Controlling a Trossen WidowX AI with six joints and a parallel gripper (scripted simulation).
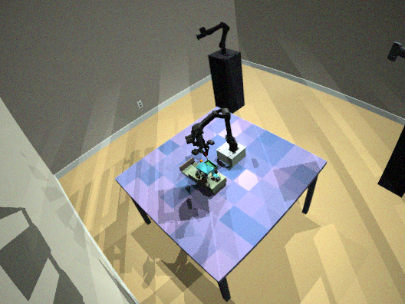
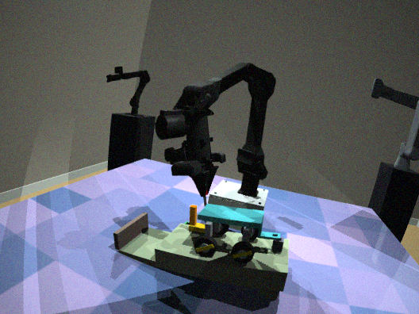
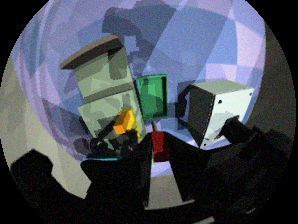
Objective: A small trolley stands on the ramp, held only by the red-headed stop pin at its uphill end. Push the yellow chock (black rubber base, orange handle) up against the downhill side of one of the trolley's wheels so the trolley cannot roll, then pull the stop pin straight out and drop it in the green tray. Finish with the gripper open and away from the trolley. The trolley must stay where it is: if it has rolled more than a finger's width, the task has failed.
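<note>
The red-headed stop pin lies right at my gripper tip. Also, from my gripper tip: yellow chock 50 mm below, 50 mm ahead, 20 mm to the left; then trolley 100 mm to the left, 100 mm ahead, 30 mm below; then pale green ramp 100 mm to the left, 100 mm ahead, 90 mm below.
</note>
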